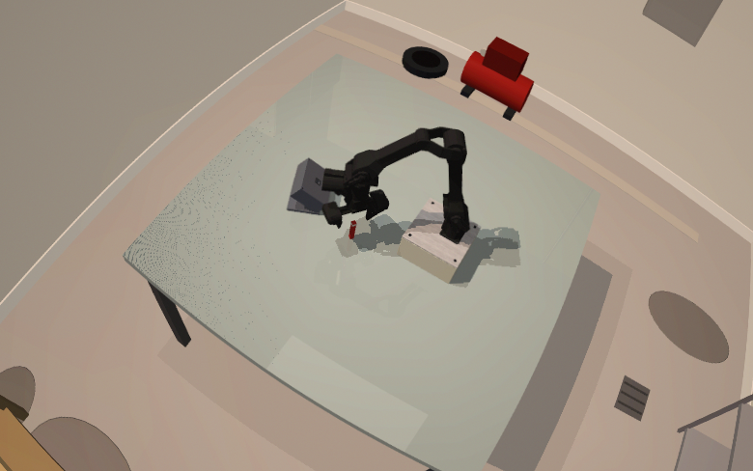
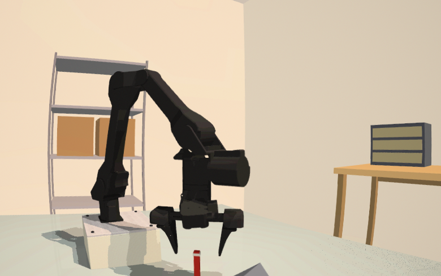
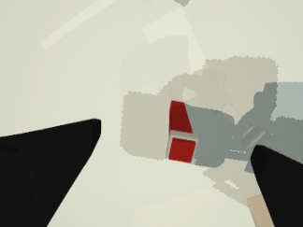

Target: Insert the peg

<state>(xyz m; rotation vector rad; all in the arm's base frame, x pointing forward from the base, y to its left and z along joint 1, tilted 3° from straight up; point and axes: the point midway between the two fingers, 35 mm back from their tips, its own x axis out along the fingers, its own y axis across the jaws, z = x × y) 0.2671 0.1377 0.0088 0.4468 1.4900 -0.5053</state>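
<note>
My gripper tip is 20 mm above the peg. Round my gripper tip: grey sloped panel 180 mm ahead, 50 mm to the right, 10 mm below.
</note>
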